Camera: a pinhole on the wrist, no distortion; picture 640 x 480 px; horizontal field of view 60.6 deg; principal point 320.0 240.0 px. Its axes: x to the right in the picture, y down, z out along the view. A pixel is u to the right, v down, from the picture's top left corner.
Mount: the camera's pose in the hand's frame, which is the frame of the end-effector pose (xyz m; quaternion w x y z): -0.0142 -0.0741 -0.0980 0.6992 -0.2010 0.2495 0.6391
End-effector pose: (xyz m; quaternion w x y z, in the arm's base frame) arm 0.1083 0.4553 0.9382 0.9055 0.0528 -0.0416 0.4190
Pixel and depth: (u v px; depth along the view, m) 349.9 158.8 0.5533
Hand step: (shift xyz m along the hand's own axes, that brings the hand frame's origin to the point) 0.1200 0.2735 0.3203
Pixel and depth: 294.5 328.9 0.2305
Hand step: -0.0308 0.0595 0.0931
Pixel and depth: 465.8 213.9 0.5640
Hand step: 0.0732 0.3807 0.2582
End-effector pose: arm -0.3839 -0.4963 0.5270 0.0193 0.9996 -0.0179 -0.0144
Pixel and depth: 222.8 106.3 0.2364
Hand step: 0.0625 0.0285 0.1131
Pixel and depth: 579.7 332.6 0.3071
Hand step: -0.0290 0.2310 0.0598
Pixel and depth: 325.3 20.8 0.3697
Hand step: 0.1671 0.1354 0.1880
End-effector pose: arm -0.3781 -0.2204 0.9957 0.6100 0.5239 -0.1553 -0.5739
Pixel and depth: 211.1 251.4 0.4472
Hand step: 0.0125 0.1246 0.3116
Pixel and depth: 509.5 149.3 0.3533
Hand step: 0.0836 0.2289 0.1065
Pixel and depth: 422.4 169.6 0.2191
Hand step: 0.0364 0.0870 0.0502
